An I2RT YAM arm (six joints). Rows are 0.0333 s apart.
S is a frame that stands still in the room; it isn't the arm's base.
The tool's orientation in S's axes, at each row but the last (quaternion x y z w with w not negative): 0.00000 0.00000 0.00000 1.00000; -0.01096 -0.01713 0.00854 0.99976; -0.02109 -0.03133 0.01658 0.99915; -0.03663 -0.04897 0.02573 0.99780; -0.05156 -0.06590 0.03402 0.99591; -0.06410 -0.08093 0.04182 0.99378; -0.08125 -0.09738 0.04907 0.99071; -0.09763 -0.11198 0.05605 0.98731; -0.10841 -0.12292 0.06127 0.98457; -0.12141 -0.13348 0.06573 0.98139; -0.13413 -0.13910 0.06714 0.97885
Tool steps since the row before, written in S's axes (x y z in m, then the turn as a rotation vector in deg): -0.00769 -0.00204 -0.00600 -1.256 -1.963 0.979; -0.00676 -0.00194 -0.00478 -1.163 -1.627 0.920; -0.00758 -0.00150 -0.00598 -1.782 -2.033 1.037; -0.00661 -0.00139 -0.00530 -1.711 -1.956 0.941; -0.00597 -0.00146 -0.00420 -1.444 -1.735 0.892; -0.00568 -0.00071 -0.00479 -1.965 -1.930 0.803; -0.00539 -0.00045 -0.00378 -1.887 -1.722 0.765; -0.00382 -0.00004 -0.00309 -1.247 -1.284 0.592; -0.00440 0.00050 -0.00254 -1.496 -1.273 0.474; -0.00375 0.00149 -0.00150 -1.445 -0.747 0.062; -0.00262 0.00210 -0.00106 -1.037 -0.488 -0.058
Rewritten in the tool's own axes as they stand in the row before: -0.00769 -0.00204 -0.00600 -1.256 -1.963 0.979; -0.00695 -0.00172 -0.00459 -1.159 -1.627 0.924; -0.00798 -0.00100 -0.00554 -1.783 -2.018 1.063; -0.00715 -0.00067 -0.00470 -1.718 -1.938 0.966; -0.00655 -0.00063 -0.00348 -1.444 -1.729 0.904; -0.00640 0.00035 -0.00383 -1.988 -1.872 0.880; -0.00601 0.00064 -0.00264 -1.895 -1.668 0.859; -0.00435 0.00093 -0.00207 -1.254 -1.262 0.624; -0.00474 0.00148 -0.00118 -1.519 -1.201 0.578; -0.00371 0.00218 -0.00003 -1.486 -0.595 0.295; -0.00241 0.00255 0.00029 -1.085 -0.352 0.128
